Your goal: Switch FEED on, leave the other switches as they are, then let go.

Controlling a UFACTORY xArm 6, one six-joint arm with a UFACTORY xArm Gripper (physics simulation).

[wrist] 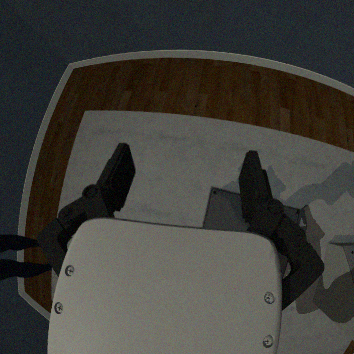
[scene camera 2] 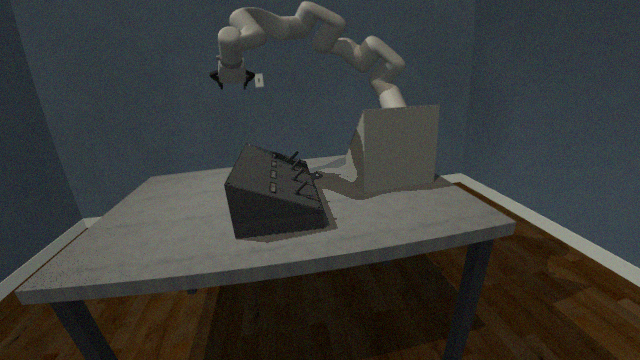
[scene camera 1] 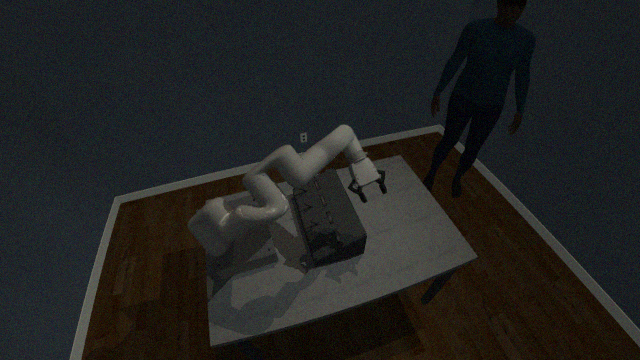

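Where they show: gripper, between the fingertips: (wrist: 186, 159) (scene camera 2: 233, 86) (scene camera 1: 375, 197); arm's base, origin of its link: (scene camera 2: 402, 126).
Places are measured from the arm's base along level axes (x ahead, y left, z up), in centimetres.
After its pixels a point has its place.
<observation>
A dark switch panel (scene camera 1: 350, 212) {z -6.0, x 60.1, y -9.7 cm} (scene camera 2: 275, 215) {z -15.9, x 53.8, y 25.4 cm} (wrist: 225, 205) {z -6.7, x 57.3, y -21.9 cm} with a sloped top stands on the table. Several thin levers stick up from it, among them a near lever (scene camera 2: 302, 187) {z -11.0, x 44.7, y 19.9 cm} and a middle lever (scene camera 2: 299, 174) {z -11.1, x 43.4, y 7.9 cm} in scene camera 2. Beside them is a row of small pale labels. Their lettering is too small to read, so I cannot tell which switch is FEED or how each is set. My gripper (scene camera 1: 374, 195) {z 19.3, x 62.4, y -24.4 cm} (scene camera 2: 233, 88) {z 19.3, x 62.4, y -24.4 cm} (wrist: 186, 159) {z 19.3, x 62.4, y -24.4 cm} is open and empty. It hangs high above the table, off the panel's raised side, apart from the levers.
A pale upright box (scene camera 2: 400, 147) {z -6.0, x 5.8, y 8.7 cm} stands on the table (scene camera 1: 420, 225) {z -22.0, x 98.3, y -23.6 cm} (scene camera 2: 150, 245) {z -22.0, x 91.4, y 19.9 cm} near the arm's base. A person (scene camera 1: 495, 70) stands beyond the table's far corner. A wall outlet (scene camera 1: 303, 137) (scene camera 2: 259, 80) is behind.
</observation>
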